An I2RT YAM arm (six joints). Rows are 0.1 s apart.
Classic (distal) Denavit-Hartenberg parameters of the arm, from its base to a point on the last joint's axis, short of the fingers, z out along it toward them. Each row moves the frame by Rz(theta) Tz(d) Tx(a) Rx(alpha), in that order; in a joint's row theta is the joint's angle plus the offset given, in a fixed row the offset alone. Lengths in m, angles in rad.
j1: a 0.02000; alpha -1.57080; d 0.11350; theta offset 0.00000
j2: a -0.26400; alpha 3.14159; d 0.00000; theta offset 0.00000
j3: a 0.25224; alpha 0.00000; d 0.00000; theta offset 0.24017
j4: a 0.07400; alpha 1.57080; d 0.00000; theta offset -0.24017
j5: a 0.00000; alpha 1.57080; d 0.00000; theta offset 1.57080
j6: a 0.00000; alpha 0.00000; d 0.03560; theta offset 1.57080
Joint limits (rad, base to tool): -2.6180..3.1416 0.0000..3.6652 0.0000..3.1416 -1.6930..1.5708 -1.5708..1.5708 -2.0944..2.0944
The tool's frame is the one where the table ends.
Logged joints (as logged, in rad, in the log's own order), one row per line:
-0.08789, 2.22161, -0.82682, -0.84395, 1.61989, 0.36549
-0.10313, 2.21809, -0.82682, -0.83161, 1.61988, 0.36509
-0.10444, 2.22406, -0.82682, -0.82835, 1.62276, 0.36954
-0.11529, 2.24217, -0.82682, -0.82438, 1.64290, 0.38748
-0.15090, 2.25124, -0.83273, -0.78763, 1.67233, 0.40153
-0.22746, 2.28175, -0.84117, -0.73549, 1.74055, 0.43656
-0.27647, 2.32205, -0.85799, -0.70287, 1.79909, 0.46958
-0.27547, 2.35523, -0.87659, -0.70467, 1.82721, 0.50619
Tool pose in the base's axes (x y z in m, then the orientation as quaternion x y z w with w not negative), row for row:
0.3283, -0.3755, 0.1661, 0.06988, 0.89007, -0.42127, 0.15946
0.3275, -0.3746, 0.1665, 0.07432, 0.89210, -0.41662, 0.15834
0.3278, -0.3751, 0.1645, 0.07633, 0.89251, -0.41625, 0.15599
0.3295, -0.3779, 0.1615, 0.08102, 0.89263, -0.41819, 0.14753
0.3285, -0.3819, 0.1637, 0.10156, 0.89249, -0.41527, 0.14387
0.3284, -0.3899, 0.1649, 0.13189, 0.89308, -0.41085, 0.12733
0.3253, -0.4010, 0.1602, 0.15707, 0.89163, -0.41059, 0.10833
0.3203, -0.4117, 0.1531, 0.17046, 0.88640, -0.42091, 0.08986
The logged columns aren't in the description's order. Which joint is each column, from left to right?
Columns, left to right: j4, j2, j1, j6, j3, j5.
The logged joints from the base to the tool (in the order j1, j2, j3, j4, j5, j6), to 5 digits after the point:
-0.82682, 2.22161, 1.61989, -0.08789, 0.36549, -0.84395
-0.82682, 2.21809, 1.61988, -0.10313, 0.36509, -0.83161
-0.82682, 2.22406, 1.62276, -0.10444, 0.36954, -0.82835
-0.82682, 2.24217, 1.64290, -0.11529, 0.38748, -0.82438
-0.83273, 2.25124, 1.67233, -0.15090, 0.40153, -0.78763
-0.84117, 2.28175, 1.74055, -0.22746, 0.43656, -0.73549
-0.85799, 2.32205, 1.79909, -0.27647, 0.46958, -0.70287
-0.87659, 2.35523, 1.82721, -0.27547, 0.50619, -0.70467

